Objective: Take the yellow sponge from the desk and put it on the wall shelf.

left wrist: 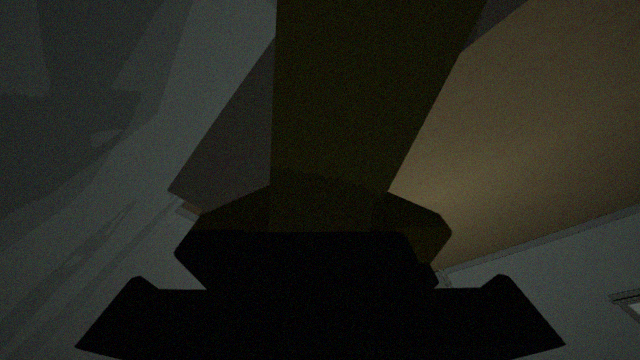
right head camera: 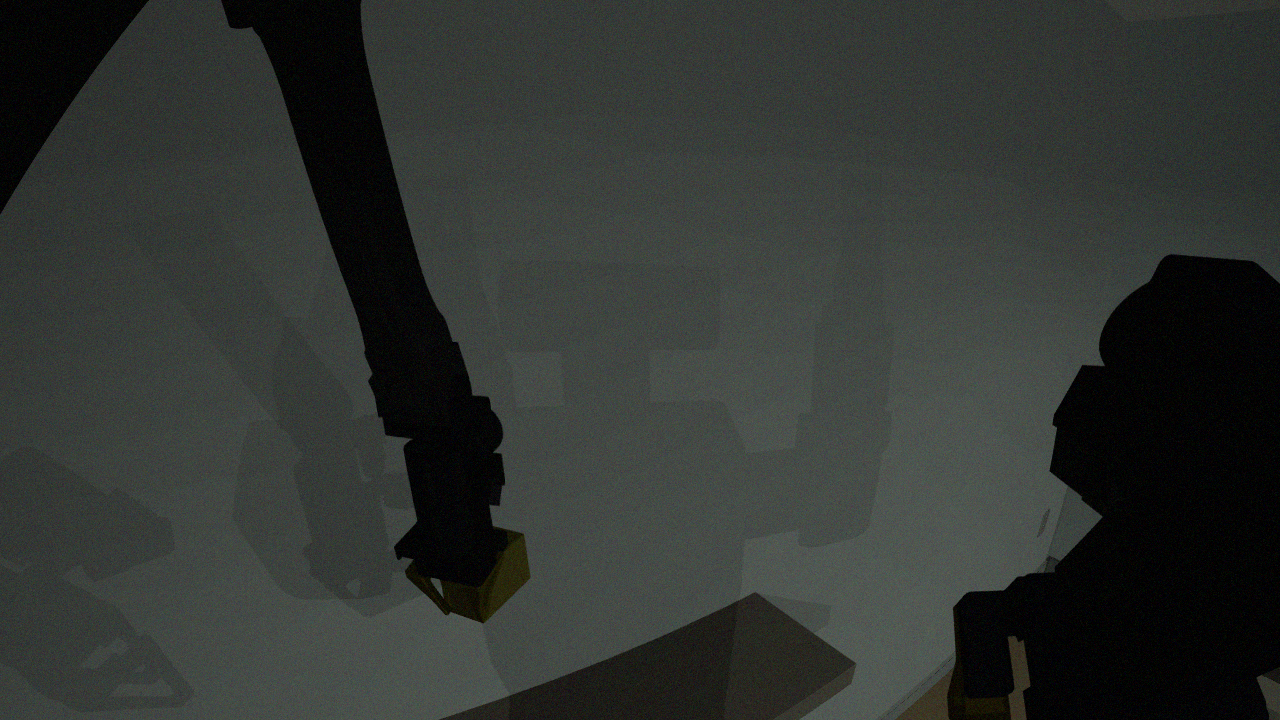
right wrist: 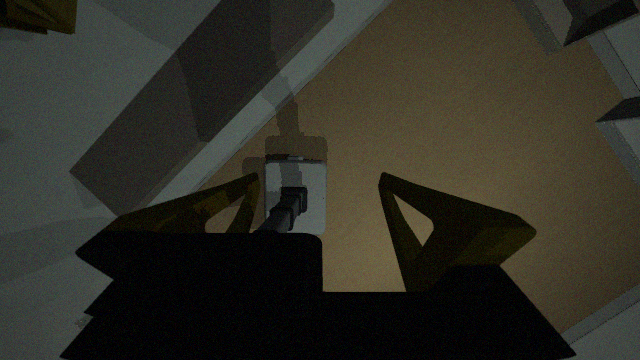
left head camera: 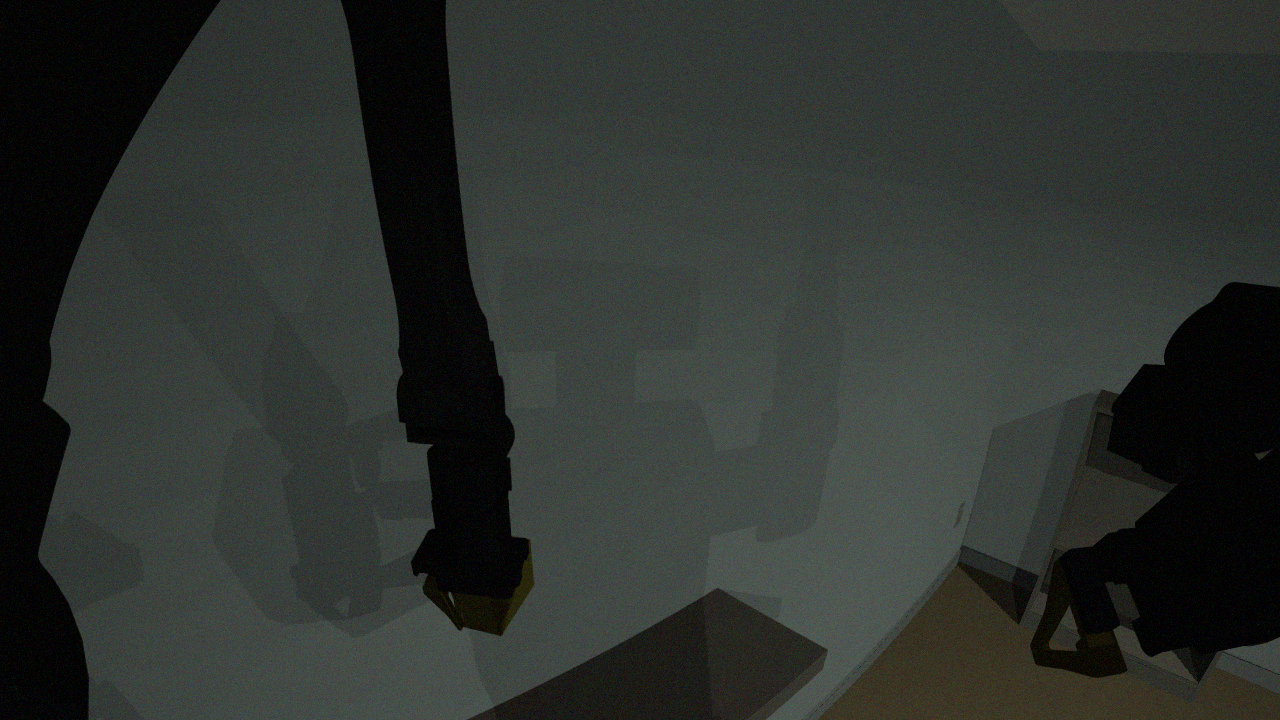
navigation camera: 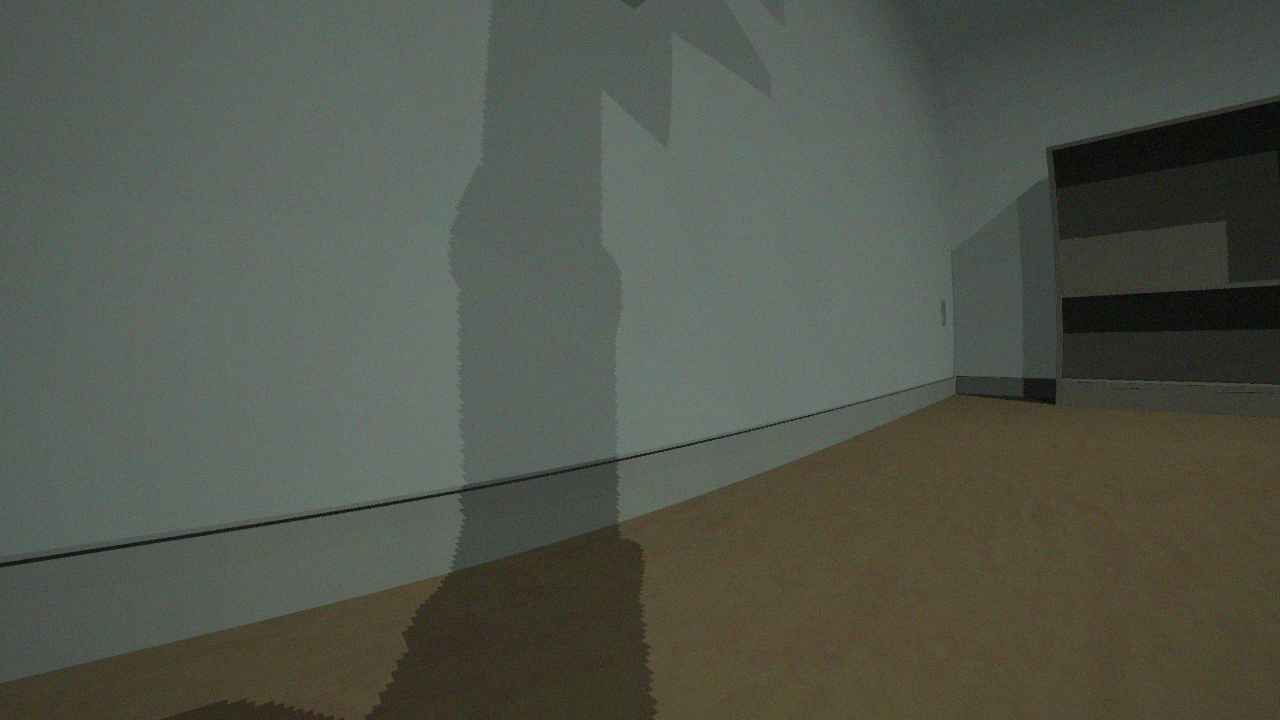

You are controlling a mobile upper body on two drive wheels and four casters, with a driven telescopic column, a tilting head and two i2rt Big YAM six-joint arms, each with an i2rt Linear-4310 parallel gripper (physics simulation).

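Observation:
The yellow sponge (left head camera: 518, 595) (right head camera: 505, 577) (left wrist: 350, 100) is a dark yellow block in this dim light. My left gripper (left head camera: 474, 608) (right head camera: 454, 598) is shut on it and holds it in the air in front of the wall. The wall shelf, a brown board (left head camera: 698, 662) (right head camera: 716, 662) (left wrist: 225, 150) (right wrist: 145, 115), lies below and to the right of the sponge in the head views; the distance between them is hard to tell. My right gripper (left head camera: 1078, 658) (right wrist: 319, 179) is open and empty, off to the right. The desk does not show.
A grey-white wall (navigation camera: 760, 268) runs behind the shelf, with robot shadows on it. A bookcase (left head camera: 1118, 514) (navigation camera: 1163, 395) stands at the right. In the right wrist view, a pale box-like base (right wrist: 312, 205) with a dark column stands on the tan floor (right wrist: 450, 115).

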